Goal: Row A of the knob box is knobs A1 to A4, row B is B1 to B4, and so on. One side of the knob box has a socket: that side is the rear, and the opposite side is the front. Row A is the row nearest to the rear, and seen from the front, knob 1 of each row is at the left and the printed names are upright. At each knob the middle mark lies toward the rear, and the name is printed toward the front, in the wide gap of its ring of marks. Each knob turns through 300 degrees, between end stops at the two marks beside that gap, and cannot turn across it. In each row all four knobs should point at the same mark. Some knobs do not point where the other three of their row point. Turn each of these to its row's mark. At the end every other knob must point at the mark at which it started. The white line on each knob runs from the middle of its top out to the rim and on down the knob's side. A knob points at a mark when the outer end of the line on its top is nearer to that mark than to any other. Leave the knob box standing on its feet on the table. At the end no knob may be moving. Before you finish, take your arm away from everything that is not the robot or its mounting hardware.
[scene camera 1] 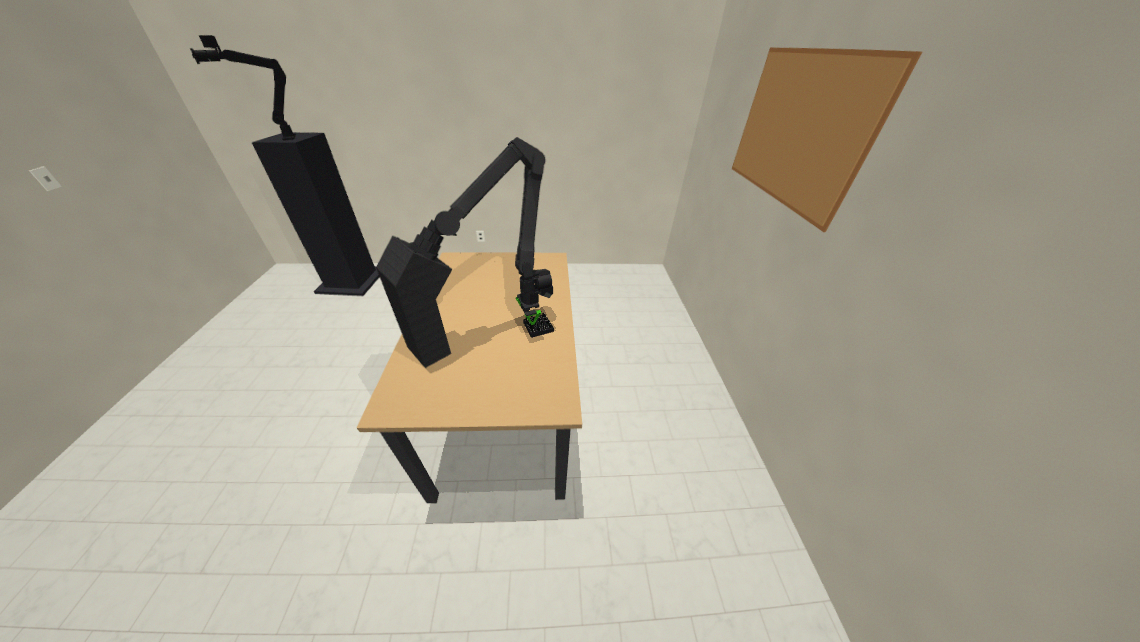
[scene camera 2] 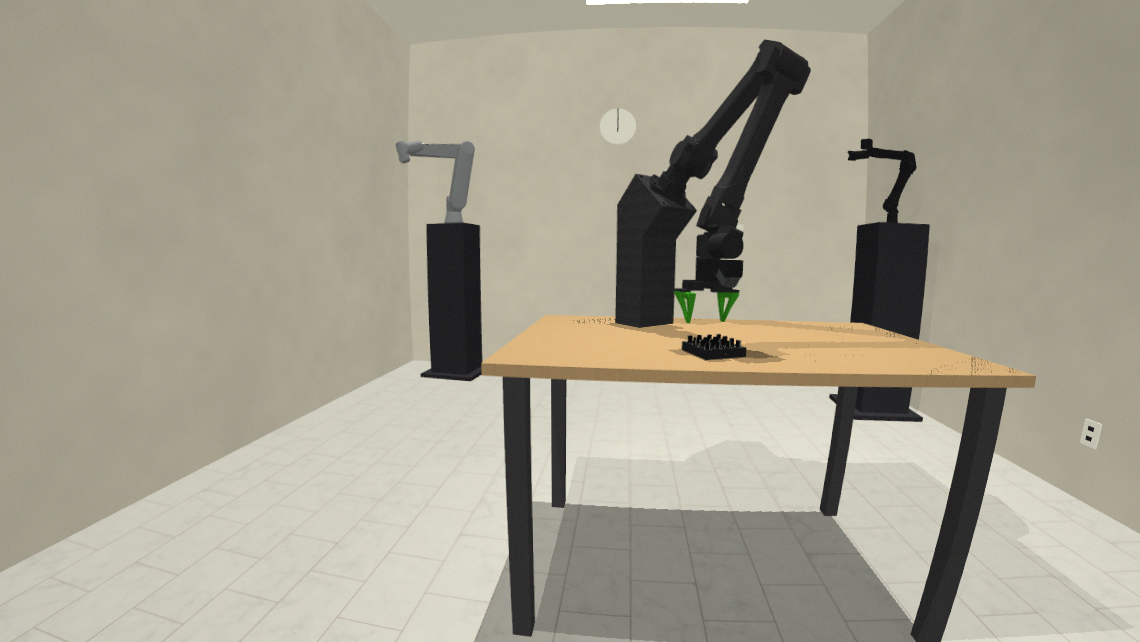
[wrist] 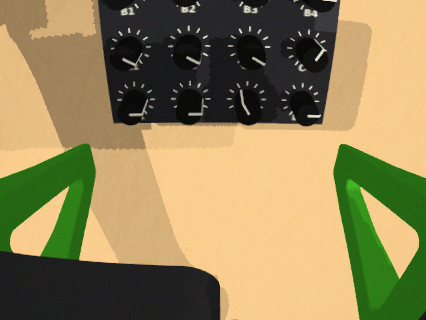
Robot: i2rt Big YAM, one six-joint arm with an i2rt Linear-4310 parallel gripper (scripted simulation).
Labels:
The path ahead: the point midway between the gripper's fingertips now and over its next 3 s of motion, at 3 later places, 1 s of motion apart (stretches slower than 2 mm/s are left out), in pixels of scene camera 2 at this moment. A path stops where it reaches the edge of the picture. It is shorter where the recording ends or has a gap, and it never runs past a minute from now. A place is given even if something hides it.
My gripper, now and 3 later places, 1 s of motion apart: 705,322; 696,316; 696,330; 696,334

